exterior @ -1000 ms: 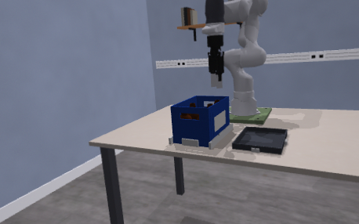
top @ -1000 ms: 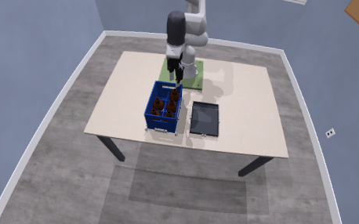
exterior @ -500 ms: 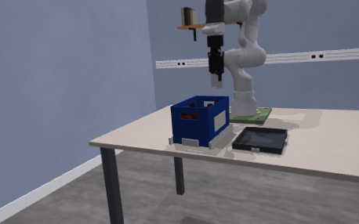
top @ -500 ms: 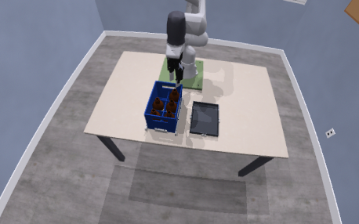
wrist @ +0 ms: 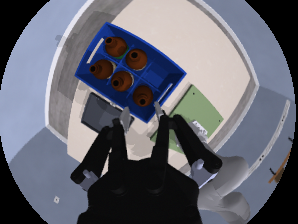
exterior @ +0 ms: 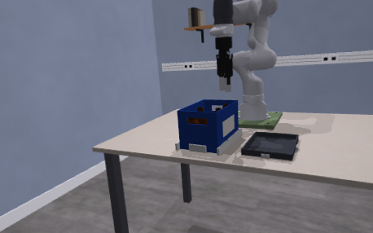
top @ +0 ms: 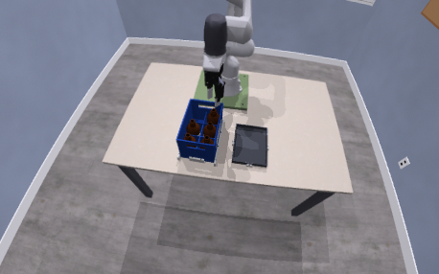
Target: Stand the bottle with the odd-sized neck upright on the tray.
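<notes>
The bottle is 17 cm below my hand. Round my hand: blue crate (8 cm ahead, 6 cm to the right, 17 cm below); dark tray (12 cm ahead, 21 cm to the left, 24 cm below).
</notes>
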